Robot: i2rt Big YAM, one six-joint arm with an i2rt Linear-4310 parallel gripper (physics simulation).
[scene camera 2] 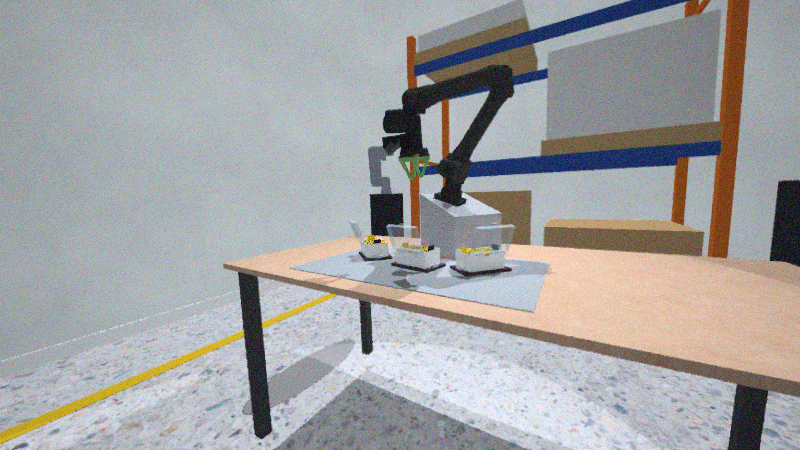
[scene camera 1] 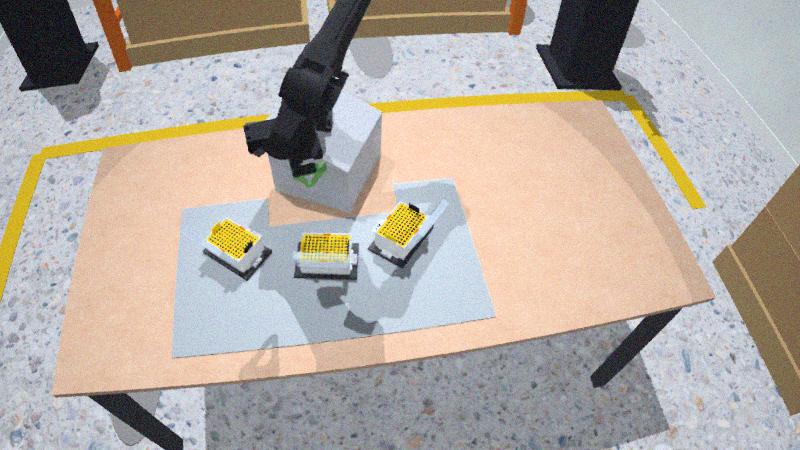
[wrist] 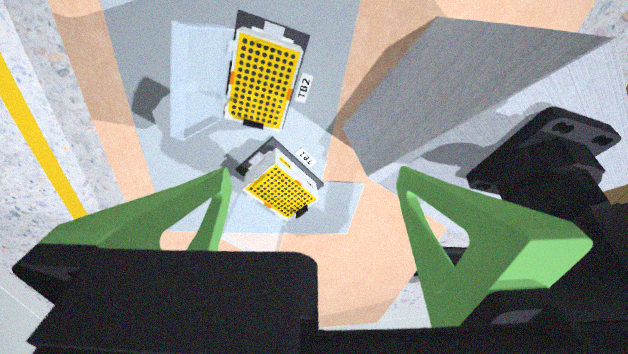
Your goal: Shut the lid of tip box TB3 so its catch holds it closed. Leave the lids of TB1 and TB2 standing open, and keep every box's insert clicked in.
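Frame: origin at the arm's base, x back, y right, z up, level; centimetres.
Where they show: gripper, between the fingertips: [scene camera 2: 416, 178] [scene camera 1: 305, 168] [wrist: 314, 176]; arm's base, origin of its link: [scene camera 2: 449, 200] [wrist: 530, 155].
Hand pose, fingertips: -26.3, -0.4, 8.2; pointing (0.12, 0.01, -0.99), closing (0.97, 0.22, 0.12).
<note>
Each offset is from my fingertips to the centre of the thing, as dx, dy, dz. "*": to the spot under its first point. Level surfaces: height alone.
My green-fingered gripper [scene camera 1: 310, 174] [scene camera 2: 413, 176] [wrist: 314, 176] is wide open and empty, high above the boxes. The wrist view shows the middle box TB2 {-4.2, -2.5, -23.0} [scene camera 1: 326, 251] [scene camera 2: 416, 257] [wrist: 265, 80], its clear lid standing open, and a box whose label appears to read TB1 {+1.5, -21.8, -23.0} [scene camera 1: 400, 226] [scene camera 2: 480, 260] [wrist: 281, 191], at the right in both scene views, lid open. By elimination the left box is TB3 [scene camera 1: 232, 241] [scene camera 2: 374, 249]; its lid {* -7.7, +23.1, -18.7} [scene camera 2: 355, 231] stands open in scene camera 2. TB3 does not show in the wrist view. The yellow inserts sit inside the boxes; their clicks cannot be judged.
The boxes stand on dark bases on a grey-blue mat {dz -29.5} [scene camera 1: 223, 324] [scene camera 2: 503, 293] on the wooden table {dz -29.8} [scene camera 1: 548, 223] [scene camera 2: 643, 296]. The grey pedestal [scene camera 1: 358, 151] [scene camera 2: 447, 229] [wrist: 450, 90] with the arm's base stands close behind them. TB2's raised lid {* -11.5, -1.2, -18.9} [wrist: 195, 75] stands on its front side.
</note>
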